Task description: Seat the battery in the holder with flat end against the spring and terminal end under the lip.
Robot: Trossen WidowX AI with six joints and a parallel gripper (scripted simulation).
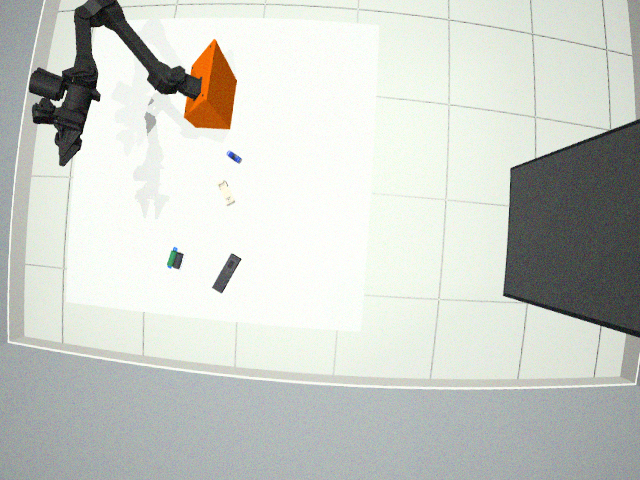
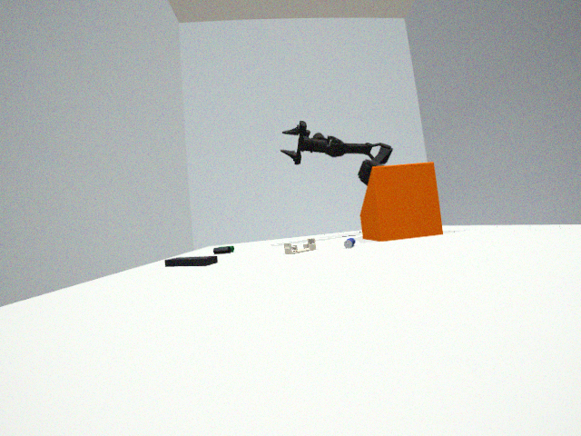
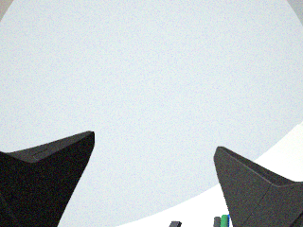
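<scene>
Now: the battery 12 cm behind my gripper tip, 31 cm to the left of it and 45 cm below it. Also, from my gripper tip: black bar (34 cm ahead, 27 cm to the left, 45 cm below).
</scene>
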